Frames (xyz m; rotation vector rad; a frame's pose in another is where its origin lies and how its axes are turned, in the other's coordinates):
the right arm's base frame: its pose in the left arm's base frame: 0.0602 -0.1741 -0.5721 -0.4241 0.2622 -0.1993
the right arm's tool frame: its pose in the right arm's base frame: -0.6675 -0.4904 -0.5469 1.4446 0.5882 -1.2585
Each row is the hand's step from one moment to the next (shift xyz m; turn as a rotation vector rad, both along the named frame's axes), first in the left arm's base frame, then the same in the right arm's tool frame.
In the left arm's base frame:
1: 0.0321 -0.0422 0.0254 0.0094 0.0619 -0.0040
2: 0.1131 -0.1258 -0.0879 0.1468 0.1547 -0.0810
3: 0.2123 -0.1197 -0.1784 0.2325 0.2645 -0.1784
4: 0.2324 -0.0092 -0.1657 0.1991 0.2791 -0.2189
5: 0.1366 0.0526 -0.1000 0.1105 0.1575 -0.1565
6: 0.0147 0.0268 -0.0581 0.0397 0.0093 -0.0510
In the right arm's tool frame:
1: 0.0089 0.0501 0.0294 -0.0380 -0.0131 -0.0482
2: 0.1492 0.1174 -0.0174 -0.0418 0.0573 -0.2168
3: 0.2129 0.1782 -0.1190 -0.0415 0.0697 -0.3863
4: 0.1302 0.1635 -0.1946 -0.0209 0.0231 -0.4056
5: 0.0401 0.0762 -0.1550 0.0129 0.0017 -0.2477
6: 0.0258 -0.0126 -0.0591 0.0320 0.0177 -0.0541

